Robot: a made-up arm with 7 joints.
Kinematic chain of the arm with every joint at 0, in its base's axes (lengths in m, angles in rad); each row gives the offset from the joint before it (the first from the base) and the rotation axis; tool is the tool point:
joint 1: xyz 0 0 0.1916 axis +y
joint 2: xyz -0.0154 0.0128 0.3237 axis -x
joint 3: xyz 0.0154 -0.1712 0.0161 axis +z
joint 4: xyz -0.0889 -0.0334 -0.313 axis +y
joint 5: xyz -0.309 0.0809 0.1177 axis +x
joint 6: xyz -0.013 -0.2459 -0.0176 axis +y
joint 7: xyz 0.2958 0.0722 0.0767 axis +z
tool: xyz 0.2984 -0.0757 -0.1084
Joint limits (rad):
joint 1: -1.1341..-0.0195
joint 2: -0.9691..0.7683
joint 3: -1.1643..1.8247
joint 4: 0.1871..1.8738
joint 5: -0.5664..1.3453
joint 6: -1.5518..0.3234
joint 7: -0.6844..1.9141
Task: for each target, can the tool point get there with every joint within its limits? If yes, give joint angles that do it. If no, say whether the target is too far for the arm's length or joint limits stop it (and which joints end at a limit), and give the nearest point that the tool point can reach.
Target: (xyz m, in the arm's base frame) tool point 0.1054 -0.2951 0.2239
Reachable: yes | joints -0.1199 -0.6268 -0.8730 0.4895 0.0864 -0.5432 0.4673
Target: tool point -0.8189 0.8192 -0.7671
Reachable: no: joint limits stop it (at a limit: joint 2, joint 3, joint 4, joint 5, joint 6, joint 7) | nearest point -0.4020 0.3683 -0.2791 | short by 0.784 m
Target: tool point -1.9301 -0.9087 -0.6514
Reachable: no: too far | nearest point -0.8328 -0.4665 -0.0060 | short by 1.348 m
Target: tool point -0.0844 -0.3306 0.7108
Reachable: yes | joints -1.0258 0.2243 0.3251 0.9502 0.4047 -0.9649 0.2727
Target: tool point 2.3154 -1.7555 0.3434
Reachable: no: too far | nearest point 0.6027 -0.5889 0.4532 | short by 2.075 m
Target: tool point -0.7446 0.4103 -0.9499
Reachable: no: joint limits stop it (at a limit: joint 1, joint 2, joint 3, joint 4, joint 6) | nearest point -0.3799 0.2407 -0.3635 | short by 0.711 m
